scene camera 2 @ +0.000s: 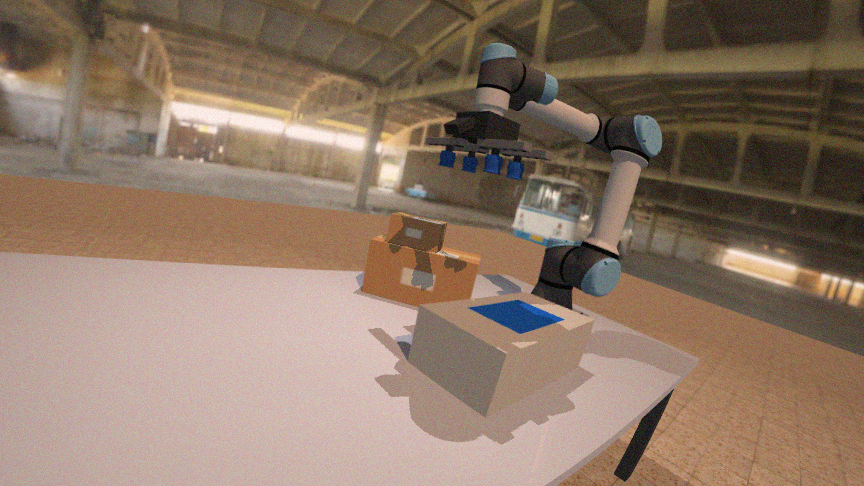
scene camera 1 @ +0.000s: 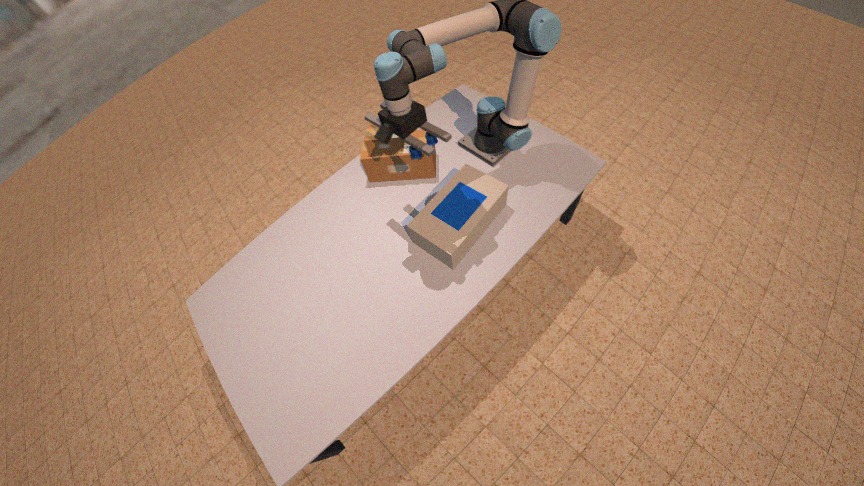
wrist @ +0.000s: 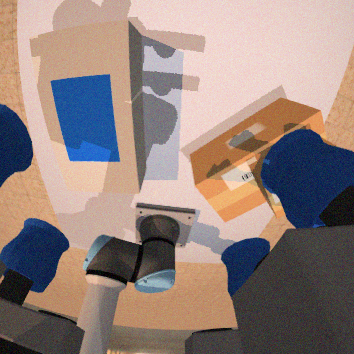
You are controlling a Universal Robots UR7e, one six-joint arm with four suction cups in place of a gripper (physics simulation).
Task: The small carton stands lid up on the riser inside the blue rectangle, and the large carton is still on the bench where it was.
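Frame: origin at the arm's base, x left, y back, z up, level; millimetres.
Seen in the pictures: hand at its tool point: (scene camera 2: pixel 479 171) (wrist: pixel 142 212); arm's base at its link origin: (scene camera 1: pixel 490 141) (wrist: pixel 159 228).
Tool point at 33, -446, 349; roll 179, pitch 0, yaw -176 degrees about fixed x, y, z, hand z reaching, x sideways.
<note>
Offsets run from my tool point to a thing's top centre, as dx, dy, dz. Level surfaces: height alone.
The small brown carton {-267, +52, -147} (scene camera 2: pixel 416 233) stands on top of the large orange-brown carton {-242, +82, -225} (scene camera 1: pixel 401 172) (scene camera 2: pixel 385 272) (wrist: pixel 212 167), which stands on the bench. The gripper hides most of the small carton in scene camera 1, and a blue cup covers most of it in the wrist view. The beige riser {+161, +46, -260} (scene camera 1: pixel 424 226) (scene camera 2: pixel 459 350) (wrist: pixel 87 57) bears the blue rectangle {+161, +46, -260} (scene camera 1: pixel 457 208) (scene camera 2: pixel 516 317) (wrist: pixel 89 115) on its top, with shadow across it. My gripper (scene camera 2: pixel 481 163) is open, its four blue suction cups holding nothing. It hangs above the cartons, with a clear gap below the cups.
The white bench {dz -380} (scene camera 1: pixel 290 290) (scene camera 2: pixel 211 362) carries the cartons, the riser and the arm's base plate (scene camera 1: pixel 477 151) (wrist: pixel 187 220). The base stands behind the riser, near the bench's far end. The large carton stands close to the riser, towards the bench's other long edge.
</note>
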